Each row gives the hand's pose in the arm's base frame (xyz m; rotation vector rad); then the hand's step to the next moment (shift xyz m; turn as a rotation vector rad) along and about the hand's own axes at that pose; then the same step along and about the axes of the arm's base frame.
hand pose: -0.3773 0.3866 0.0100 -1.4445 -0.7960 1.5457
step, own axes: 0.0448 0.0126 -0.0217 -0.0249 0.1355 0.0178
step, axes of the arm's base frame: 0.0208 0.0325 -0.0338 -0.0400 -0.0793 -0.1069
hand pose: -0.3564 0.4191 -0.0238 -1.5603 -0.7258 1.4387
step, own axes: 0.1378 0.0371 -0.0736 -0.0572 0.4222 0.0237
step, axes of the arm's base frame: 0.0892 0.0874 -0.1009 -0.0901 -0.2359 -0.3440
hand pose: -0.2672 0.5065 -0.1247 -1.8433 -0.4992 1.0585
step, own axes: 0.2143 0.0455 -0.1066 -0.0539 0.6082 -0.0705
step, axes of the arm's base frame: 0.2018 0.0727 -0.1156 -0.0272 -0.3738 -0.4871
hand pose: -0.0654 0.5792 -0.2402 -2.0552 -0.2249 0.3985
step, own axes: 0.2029 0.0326 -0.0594 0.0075 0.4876 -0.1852
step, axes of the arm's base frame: 0.2103 0.0009 -0.0393 0.0730 -0.3876 -0.3414
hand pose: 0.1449 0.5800 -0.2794 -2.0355 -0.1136 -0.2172
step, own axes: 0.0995 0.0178 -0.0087 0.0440 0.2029 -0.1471
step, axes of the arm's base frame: 0.0996 -0.0172 0.0085 0.0631 -0.2241 -0.1026
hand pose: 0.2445 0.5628 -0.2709 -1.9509 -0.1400 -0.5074
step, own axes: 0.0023 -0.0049 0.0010 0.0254 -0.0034 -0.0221
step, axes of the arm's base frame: 0.0008 0.0027 0.0047 0.0155 -0.0216 0.0209
